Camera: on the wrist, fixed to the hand. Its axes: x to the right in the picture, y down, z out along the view.
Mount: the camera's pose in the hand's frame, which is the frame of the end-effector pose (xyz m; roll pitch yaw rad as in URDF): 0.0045 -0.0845 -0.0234 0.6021 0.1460 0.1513
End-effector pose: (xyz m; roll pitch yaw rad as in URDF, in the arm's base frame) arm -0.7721 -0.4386 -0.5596 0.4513 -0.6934 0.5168
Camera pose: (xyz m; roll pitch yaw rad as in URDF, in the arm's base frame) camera -0.7044 -0.4758 -0.6013 0.8936 -0.6120 0.7607
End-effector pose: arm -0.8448 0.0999 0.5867 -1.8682 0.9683 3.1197
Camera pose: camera -0.9196 0.0991 0.6327 -1.5902 1.0402 2.7502
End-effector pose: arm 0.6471 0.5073 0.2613 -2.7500 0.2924 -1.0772
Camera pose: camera 0.7174 0.5226 0.3116 -2.2086 0.2092 -1.2762
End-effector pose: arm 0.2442 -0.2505 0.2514 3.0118 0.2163 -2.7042
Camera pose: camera 0.2746 -0.3321 0.2624 -2.6977 0.0502 -2.8338
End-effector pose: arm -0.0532 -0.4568 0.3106 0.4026 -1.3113 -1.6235
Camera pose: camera -0.1245 -0.5071 0.3009 0.4792 -1.1836 -1.0833
